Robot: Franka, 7 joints.
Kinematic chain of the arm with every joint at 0, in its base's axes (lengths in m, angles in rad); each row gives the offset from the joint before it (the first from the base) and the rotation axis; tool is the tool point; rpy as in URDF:
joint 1: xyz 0 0 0.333 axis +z
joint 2: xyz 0 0 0 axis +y
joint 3: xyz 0 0 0.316 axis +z
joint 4: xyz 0.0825 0 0 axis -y
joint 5: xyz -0.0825 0 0.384 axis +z
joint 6: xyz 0 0 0 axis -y
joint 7: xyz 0.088 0 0 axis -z
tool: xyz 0 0 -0.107 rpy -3.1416 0 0
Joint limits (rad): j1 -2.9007..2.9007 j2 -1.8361..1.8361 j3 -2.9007..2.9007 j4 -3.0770..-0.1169 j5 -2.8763..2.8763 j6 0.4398..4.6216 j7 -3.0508..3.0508
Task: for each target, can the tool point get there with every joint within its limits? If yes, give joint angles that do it. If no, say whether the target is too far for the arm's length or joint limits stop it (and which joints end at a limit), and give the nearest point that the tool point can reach.
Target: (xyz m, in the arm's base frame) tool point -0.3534 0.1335 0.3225
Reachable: yes | joints -1.8831 -1.5438 -1.2434 -2.5096 1.8625 3.9044 0.0798
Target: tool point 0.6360 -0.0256 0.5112
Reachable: yes | joints -2.2182 -0.8230 1.5888 -1.4583 -2.0907 3.5484 -2.3237
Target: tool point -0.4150 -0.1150 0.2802
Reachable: yes | joints -1.4188 -1.4141 -1.5705 -2.4733 2.3483 2.9194 0.0389
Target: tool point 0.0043 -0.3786 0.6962
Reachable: yes | joints -0.8502 -0.8322 -0.4848 -2.2608 -0.1361 2.3025 1.8052
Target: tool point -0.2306 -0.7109 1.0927
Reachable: no: too far | nearest point -0.1856 -0.5723 0.9446 | short by 0.208 m
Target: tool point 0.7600 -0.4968 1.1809
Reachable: no: too far | nearest point 0.5248 -0.3431 0.9185 | short by 0.384 m
